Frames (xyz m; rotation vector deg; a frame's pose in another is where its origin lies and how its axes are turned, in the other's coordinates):
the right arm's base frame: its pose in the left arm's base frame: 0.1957 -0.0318 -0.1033 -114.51 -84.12 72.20
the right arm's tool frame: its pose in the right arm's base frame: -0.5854 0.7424 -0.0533 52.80 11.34 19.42
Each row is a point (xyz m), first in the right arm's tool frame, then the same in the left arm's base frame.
Working: the right arm's tool frame: its pose in the left arm's base frame: 0.6286 -0.8382 -0.3460 -94.75 -17.99 82.65

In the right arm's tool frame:
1: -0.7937 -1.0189 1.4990
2: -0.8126 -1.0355 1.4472
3: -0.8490 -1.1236 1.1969
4: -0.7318 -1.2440 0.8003
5: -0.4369 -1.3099 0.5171
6: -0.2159 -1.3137 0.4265
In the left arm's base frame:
1: -0.5795 -0.1328 1.0532
2: -0.5330 -0.1596 1.0742
3: -0.2897 -0.2466 1.1447
4: 0.1396 -0.2750 1.1261
5: 0.5004 -0.1611 0.9575
6: 0.6464 -0.0473 0.8065

